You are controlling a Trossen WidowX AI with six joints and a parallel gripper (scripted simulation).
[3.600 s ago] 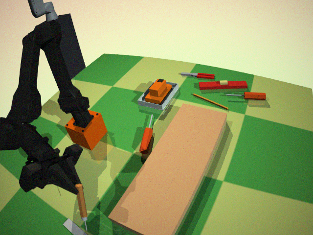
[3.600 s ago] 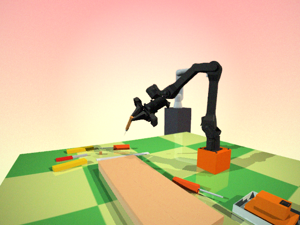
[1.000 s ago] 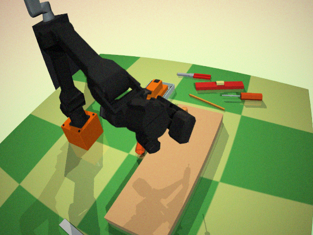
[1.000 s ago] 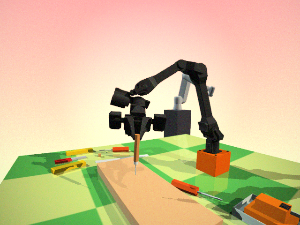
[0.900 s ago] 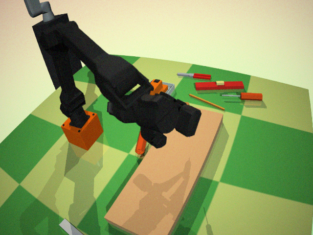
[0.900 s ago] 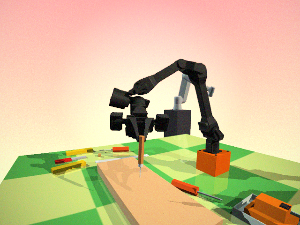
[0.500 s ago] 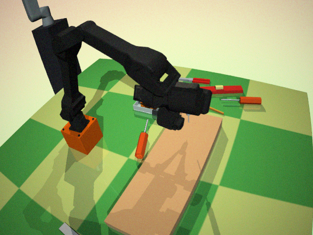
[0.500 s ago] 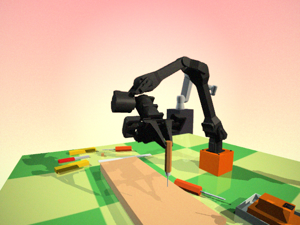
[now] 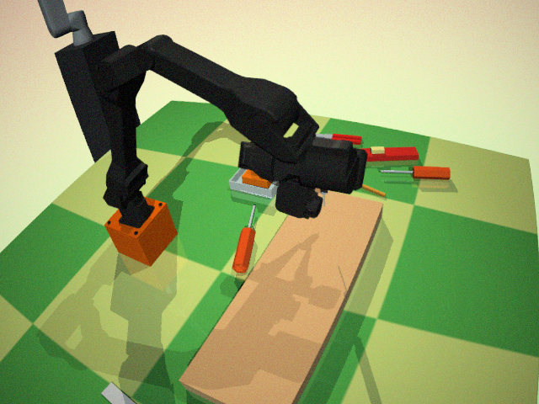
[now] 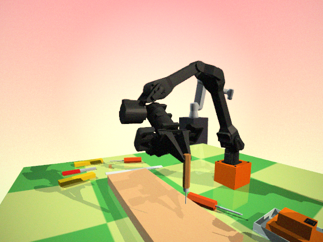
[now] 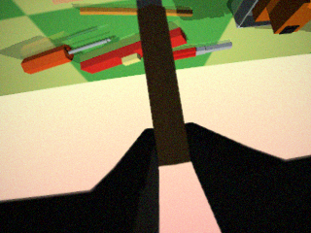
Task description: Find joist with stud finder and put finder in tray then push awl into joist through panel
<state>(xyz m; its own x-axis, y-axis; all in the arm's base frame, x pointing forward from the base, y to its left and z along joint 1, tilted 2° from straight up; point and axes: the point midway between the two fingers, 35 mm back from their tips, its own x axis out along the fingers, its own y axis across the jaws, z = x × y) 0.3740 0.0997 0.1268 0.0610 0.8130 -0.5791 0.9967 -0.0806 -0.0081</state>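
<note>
My gripper tip is now 6 cm above the awl. Also, from my gripper tip: orange stud finder (21 cm behind, 20 cm to the left, 16 cm below); then grey tray (21 cm behind, 19 cm below, 18 cm to the left); then pencil (20 cm to the left, 20 cm below, 2 cm ahead).
</note>
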